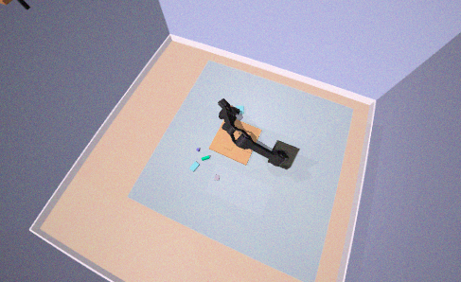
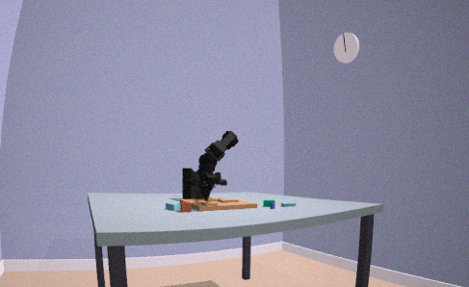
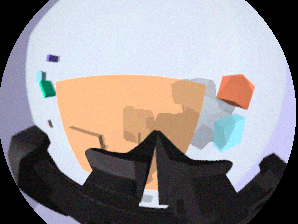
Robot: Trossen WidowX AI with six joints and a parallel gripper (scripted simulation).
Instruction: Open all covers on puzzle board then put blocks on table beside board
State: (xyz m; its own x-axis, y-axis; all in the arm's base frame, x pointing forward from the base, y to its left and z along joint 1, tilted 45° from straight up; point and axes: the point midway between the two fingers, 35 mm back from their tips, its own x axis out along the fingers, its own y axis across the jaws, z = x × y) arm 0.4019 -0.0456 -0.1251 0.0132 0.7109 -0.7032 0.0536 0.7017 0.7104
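The orange block lies 13 cm to the right of my gripper tip, 7 cm ahead of it and 2 cm below it. Also, from my gripper tip: small purple block (27 cm to the left, 15 cm ahead, 2 cm below); then green block (31 cm to the left, 7 cm ahead, 2 cm below); then grey block (40 cm to the left, 6 cm behind, 3 cm below).
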